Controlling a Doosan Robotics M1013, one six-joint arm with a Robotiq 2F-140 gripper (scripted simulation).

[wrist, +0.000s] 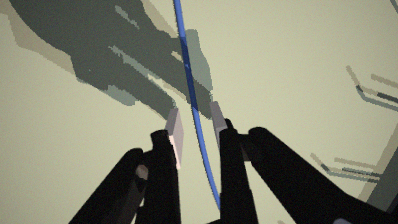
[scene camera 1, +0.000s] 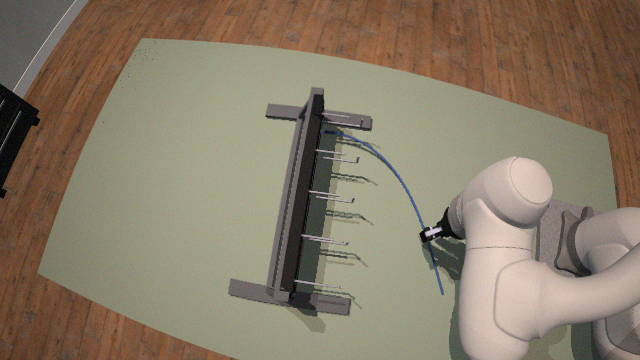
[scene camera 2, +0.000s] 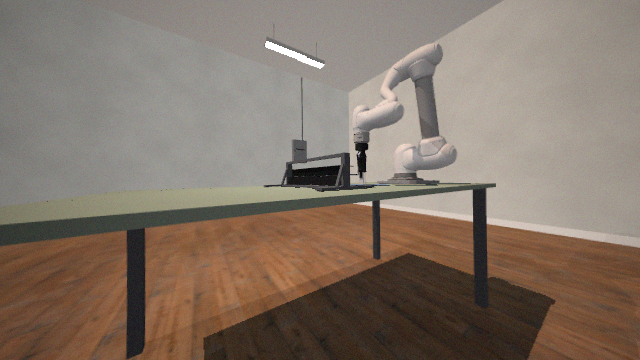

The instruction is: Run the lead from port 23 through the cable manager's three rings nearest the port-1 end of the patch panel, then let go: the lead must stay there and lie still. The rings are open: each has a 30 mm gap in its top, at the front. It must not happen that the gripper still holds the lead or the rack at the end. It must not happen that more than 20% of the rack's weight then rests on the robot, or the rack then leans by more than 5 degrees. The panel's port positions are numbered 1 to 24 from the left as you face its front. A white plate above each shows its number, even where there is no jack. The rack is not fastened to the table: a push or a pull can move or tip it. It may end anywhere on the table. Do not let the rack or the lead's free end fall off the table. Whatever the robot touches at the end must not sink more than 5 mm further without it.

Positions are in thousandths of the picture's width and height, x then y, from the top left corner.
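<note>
You'd find a rack (scene camera 1: 471,532) here, and I can see the same rack (scene camera 2: 527,490) from another camera as well. My gripper (wrist: 494,525) is visible to me too.
</note>
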